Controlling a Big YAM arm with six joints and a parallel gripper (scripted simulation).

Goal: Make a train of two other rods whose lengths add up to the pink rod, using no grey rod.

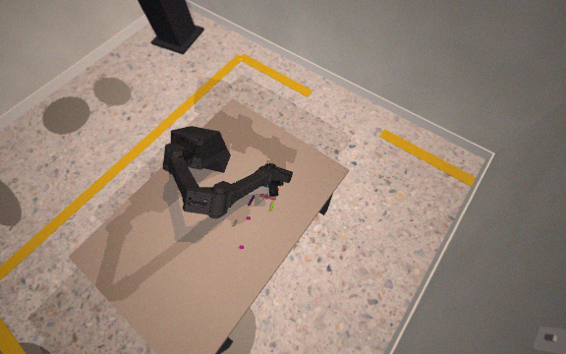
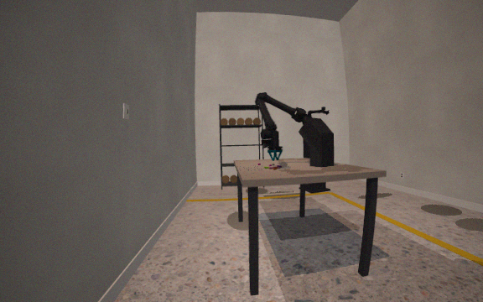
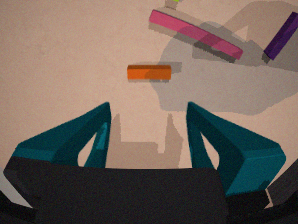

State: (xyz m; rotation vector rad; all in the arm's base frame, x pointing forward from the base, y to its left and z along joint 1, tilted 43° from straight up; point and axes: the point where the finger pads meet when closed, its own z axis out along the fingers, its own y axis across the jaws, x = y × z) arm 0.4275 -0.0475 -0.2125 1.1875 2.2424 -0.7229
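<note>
The orange rod lies 7 cm below my hand. From my hand the other things lie so: purple rod 11 cm to the right, 9 cm behind, 7 cm below; lime rod 9 cm to the right, 7 cm below, 3 cm ahead; pink rod 7 cm below, 6 cm to the right, 2 cm behind.
</note>
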